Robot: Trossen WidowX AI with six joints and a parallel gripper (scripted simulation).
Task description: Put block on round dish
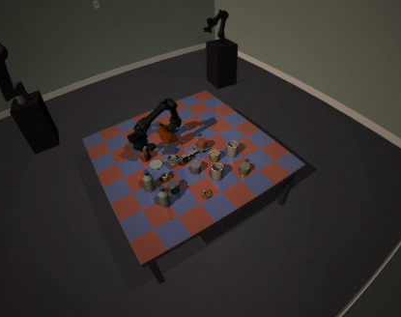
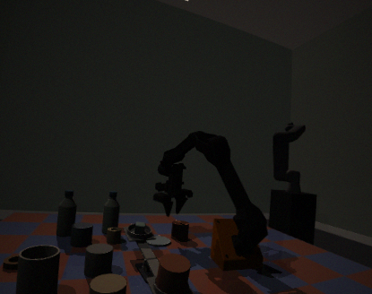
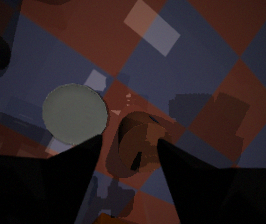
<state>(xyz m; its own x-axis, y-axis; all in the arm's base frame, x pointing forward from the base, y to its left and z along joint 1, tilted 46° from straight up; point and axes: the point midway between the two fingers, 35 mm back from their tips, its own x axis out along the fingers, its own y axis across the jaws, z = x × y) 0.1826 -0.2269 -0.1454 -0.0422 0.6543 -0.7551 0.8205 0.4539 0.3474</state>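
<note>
The pale block is 160 mm to the left of my gripper tip, 150 mm ahead of it and 10 mm below it. The rest, counted from my gripper tip: balance beam 280 mm to the left, 120 mm ahead, 60 mm below; then round dish 90 mm below, 60 mm ahead, 50 mm to the left.
</note>
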